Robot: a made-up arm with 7 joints. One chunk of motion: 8 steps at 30 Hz.
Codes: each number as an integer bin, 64 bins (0 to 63) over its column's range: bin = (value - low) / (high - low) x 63, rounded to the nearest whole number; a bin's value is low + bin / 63 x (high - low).
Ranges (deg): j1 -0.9..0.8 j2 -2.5..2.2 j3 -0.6..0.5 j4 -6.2..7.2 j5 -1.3..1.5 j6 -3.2..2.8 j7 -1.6..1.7
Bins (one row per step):
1: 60 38 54 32 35 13 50
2: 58 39 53 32 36 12 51
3: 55 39 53 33 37 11 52
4: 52 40 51 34 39 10 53
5: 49 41 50 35 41 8 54
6: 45 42 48 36 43 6 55
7: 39 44 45 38 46 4 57
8: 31 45 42 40 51 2 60
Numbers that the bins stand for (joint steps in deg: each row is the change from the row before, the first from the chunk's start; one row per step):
1: 0.719 0.335 0.343 0.606 0.256 -1.962 1.019
2: 0.665 0.410 0.325 0.606 0.300 -2.057 1.071
3: 0.584 0.410 0.325 0.819 0.344 -2.152 1.124
4: 0.503 0.484 0.290 1.032 0.433 -2.248 1.176
5: 0.422 0.559 0.273 1.244 0.522 -2.438 1.229
6: 0.314 0.633 0.238 1.457 0.611 -2.629 1.281
7: 0.152 0.783 0.186 1.883 0.744 -2.819 1.386
8: -0.063 0.857 0.133 2.308 0.967 -3.010 1.543

